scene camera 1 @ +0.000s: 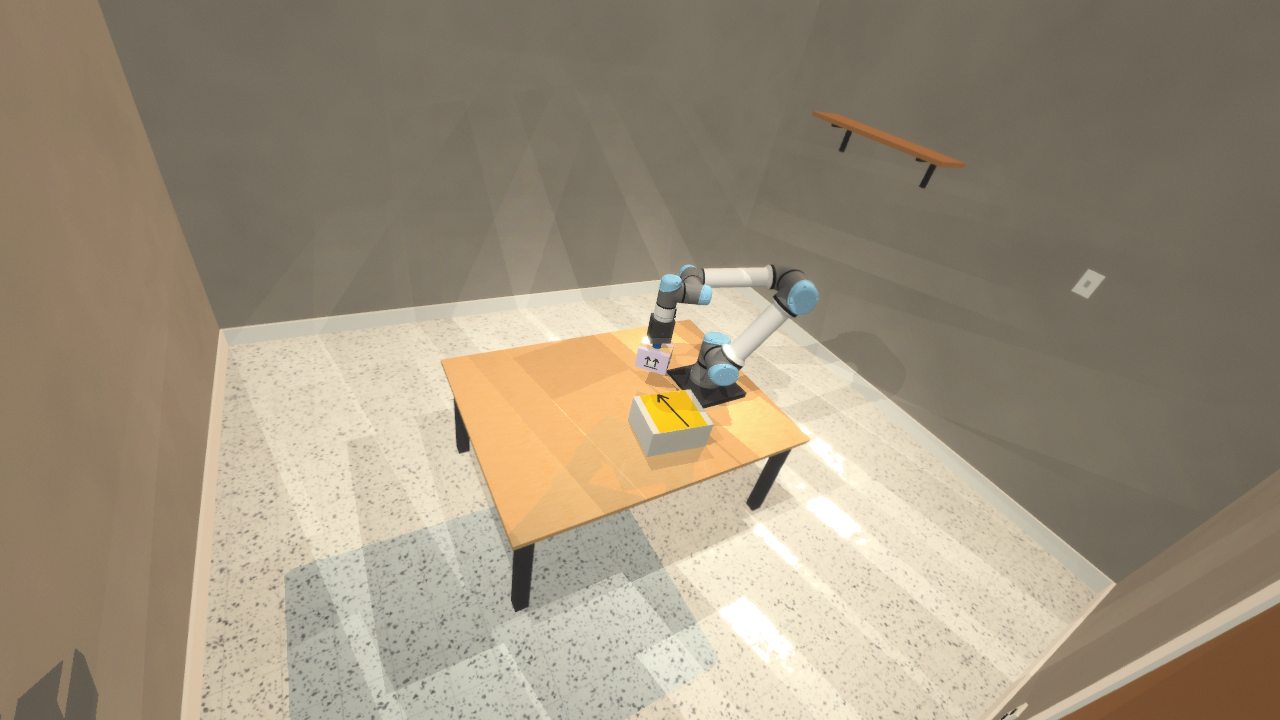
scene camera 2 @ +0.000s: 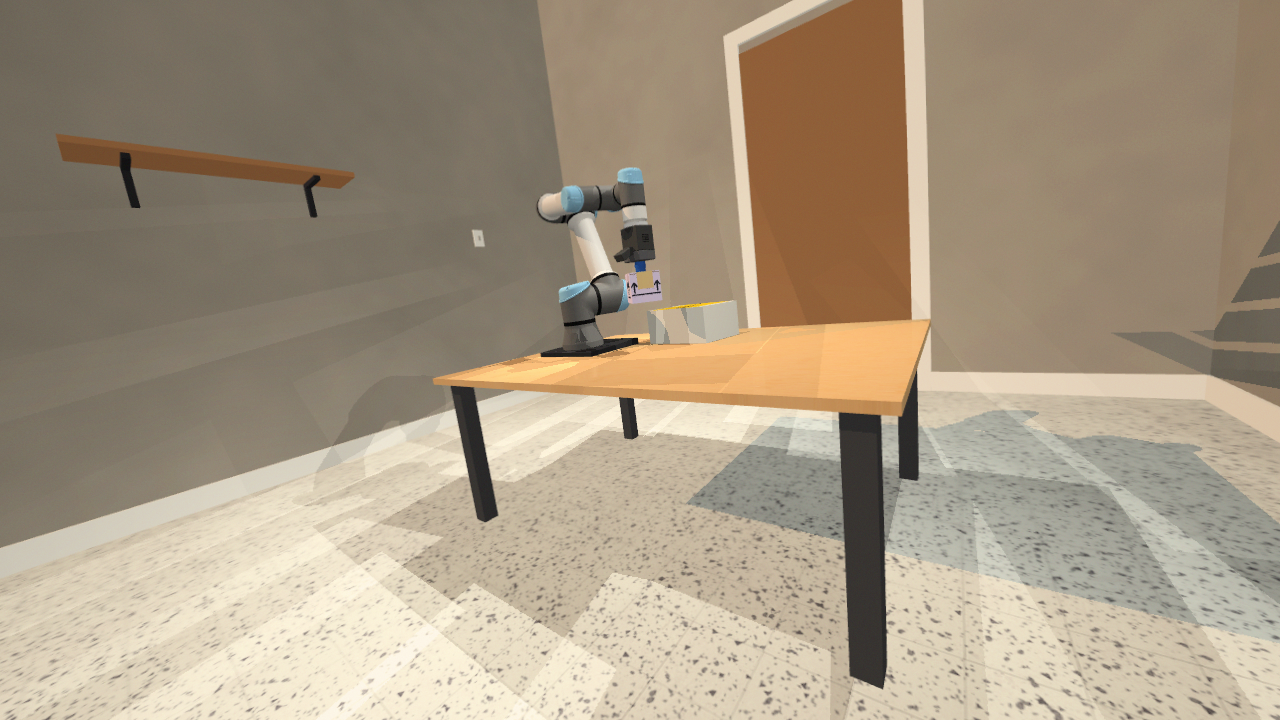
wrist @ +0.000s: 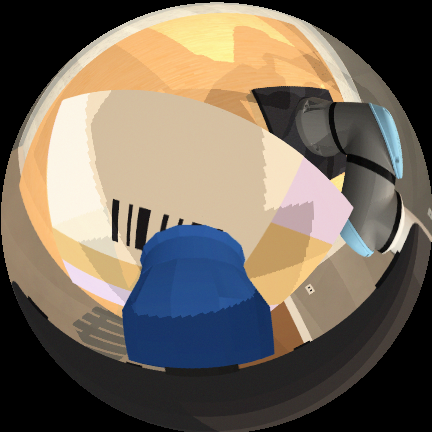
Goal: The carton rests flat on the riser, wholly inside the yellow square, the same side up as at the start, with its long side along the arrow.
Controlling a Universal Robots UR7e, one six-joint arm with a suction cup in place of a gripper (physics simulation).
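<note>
A pale lilac carton (scene camera 1: 652, 360) (scene camera 2: 645, 293) (wrist: 175, 145) with black up arrows on its side hangs upright from my blue suction cup (scene camera 1: 657, 345) (scene camera 2: 640, 265) (wrist: 192, 300). The arrows point up. In the wrist view the cup covers part of a barcode on the carton's top face. The carton is in the air above the table, beside the arm's base and apart from the riser. The grey riser (scene camera 1: 677, 438) (scene camera 2: 716, 323) stands on the table and bears the yellow square (scene camera 1: 660, 414) with a black arrow (scene camera 1: 675, 411). The carton's underside is hidden.
The wooden table (scene camera 1: 554, 447) (scene camera 2: 805, 358) carries the arm's black base plate (scene camera 1: 729, 394) (scene camera 2: 563, 353) (wrist: 285, 107), close to the riser and the carton. A wooden shelf (scene camera 1: 886, 138) (scene camera 2: 205, 163) is on the wall. A brown door (scene camera 2: 823, 179) stands behind the table in scene camera 2.
</note>
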